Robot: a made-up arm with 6 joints. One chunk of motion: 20 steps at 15 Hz.
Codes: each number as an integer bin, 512 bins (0 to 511) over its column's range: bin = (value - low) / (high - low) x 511, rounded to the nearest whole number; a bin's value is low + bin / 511 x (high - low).
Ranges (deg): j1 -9..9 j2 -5..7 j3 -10..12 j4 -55..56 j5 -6..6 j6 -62..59
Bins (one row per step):
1: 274 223 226 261 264 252
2: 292 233 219 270 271 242
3: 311 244 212 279 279 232
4: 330 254 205 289 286 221
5: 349 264 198 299 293 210
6: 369 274 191 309 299 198
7: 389 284 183 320 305 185
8: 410 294 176 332 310 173
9: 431 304 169 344 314 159
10: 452 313 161 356 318 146
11: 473 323 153 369 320 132
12: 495 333 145 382 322 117
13: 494 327 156 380 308 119
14: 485 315 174 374 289 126
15: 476 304 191 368 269 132
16: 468 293 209 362 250 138
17: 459 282 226 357 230 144
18: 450 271 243 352 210 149
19: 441 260 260 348 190 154
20: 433 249 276 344 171 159
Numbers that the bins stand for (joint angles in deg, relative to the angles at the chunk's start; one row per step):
1: 0.65 0.24 -0.27 1.69 0.20 -2.33
2: 1.29 0.47 -0.57 3.65 0.36 -4.70
3: 1.95 0.73 -0.87 5.60 0.55 -7.06
4: 2.62 0.96 -1.17 7.78 0.72 -9.67
5: 3.29 1.20 -1.48 9.95 0.88 -12.27
6: 4.00 1.43 -1.78 12.12 1.02 -15.12
7: 4.70 1.67 -2.12 14.51 1.16 -18.19
8: 5.44 1.90 -2.42 17.12 1.28 -21.04
9: 6.18 2.14 -2.72 19.72 1.37 -24.35
10: 6.92 2.35 -3.07 22.33 1.47 -27.43
11: 7.66 2.59 -3.41 25.15 1.51 -30.74
12: 8.44 2.82 -3.76 27.98 1.56 -34.30
13: 8.40 2.68 -3.28 27.54 1.23 -33.82
14: 8.08 2.40 -2.51 26.24 0.79 -32.16
15: 7.77 2.14 -1.78 24.94 0.32 -30.74
16: 7.49 1.88 -1.00 23.63 -0.13 -29.32
17: 7.17 1.62 -0.27 22.55 -0.60 -27.90
18: 6.85 1.36 0.46 21.46 -1.07 -26.72
19: 6.53 1.11 1.19 20.59 -1.54 -25.53
20: 6.25 0.85 1.88 19.72 -1.98 -24.35

